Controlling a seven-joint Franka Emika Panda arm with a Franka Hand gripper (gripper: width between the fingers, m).
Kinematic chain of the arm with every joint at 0, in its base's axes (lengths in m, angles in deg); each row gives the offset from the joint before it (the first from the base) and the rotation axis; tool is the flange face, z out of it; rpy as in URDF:
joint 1: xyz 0 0 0.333 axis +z
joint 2: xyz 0 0 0 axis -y
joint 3: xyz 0 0 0.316 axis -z
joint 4: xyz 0.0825 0 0 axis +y
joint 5: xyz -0.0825 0 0.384 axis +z
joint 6: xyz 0 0 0 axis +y
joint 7: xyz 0.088 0 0 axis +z
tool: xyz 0 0 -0.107 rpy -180 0 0
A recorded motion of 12 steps. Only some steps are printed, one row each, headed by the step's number.
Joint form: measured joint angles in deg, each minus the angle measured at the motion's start. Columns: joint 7, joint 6, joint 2, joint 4, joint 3, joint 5, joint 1.
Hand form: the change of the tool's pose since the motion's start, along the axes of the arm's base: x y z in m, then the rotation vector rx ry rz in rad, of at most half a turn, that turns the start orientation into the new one. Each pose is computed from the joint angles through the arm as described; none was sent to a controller.
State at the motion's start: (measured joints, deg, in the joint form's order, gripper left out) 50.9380 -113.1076 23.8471 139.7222 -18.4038 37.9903 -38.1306
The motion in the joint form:
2: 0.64 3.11 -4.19 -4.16 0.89 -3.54 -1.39
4: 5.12 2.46 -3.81 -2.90 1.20 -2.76 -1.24
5: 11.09 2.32 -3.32 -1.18 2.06 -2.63 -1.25
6: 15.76 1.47 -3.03 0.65 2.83 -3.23 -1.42
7: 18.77 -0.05 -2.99 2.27 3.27 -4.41 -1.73
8: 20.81 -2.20 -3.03 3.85 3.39 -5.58 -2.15
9: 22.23 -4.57 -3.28 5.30 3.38 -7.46 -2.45
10: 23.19 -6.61 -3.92 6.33 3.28 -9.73 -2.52
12: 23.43 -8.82 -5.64 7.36 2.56 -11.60 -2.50
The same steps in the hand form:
2: 0.0107 -0.0215 0.0003 0.0026 0.0434 0.0307
4: 0.0065 -0.0218 -0.0057 0.0004 0.0106 0.0849
5: -0.0026 -0.0264 -0.0149 -0.0047 -0.0197 0.1582
6: -0.0118 -0.0330 -0.0259 -0.0200 -0.0379 0.2112
7: -0.0192 -0.0400 -0.0368 -0.0454 -0.0438 0.2434
8: -0.0254 -0.0464 -0.0474 -0.0762 -0.0463 0.2611
9: -0.0306 -0.0520 -0.0583 -0.1149 -0.0392 0.2815
10: -0.0336 -0.0556 -0.0688 -0.1508 -0.0243 0.3092
12: -0.0338 -0.0547 -0.0866 -0.1701 0.0034 0.3353

